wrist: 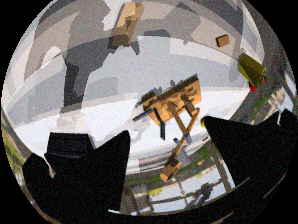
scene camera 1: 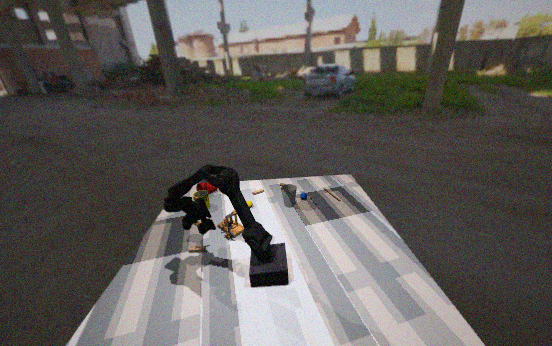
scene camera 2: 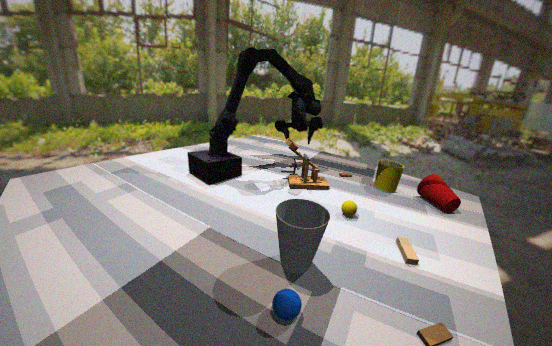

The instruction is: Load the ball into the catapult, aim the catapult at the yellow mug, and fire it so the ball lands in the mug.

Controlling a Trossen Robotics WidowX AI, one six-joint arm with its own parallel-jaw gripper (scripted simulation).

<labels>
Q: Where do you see a yellow mug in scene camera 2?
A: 388,174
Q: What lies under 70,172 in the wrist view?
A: My gripper.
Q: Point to a catapult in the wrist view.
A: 160,109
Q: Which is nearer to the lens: the red cup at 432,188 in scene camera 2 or the blue ball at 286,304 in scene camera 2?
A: The blue ball.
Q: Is my gripper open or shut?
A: Open.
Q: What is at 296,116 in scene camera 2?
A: My gripper.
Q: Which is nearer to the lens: the catapult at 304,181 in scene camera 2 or the blue ball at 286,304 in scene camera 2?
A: The blue ball.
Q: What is my gripper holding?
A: Nothing.
</labels>
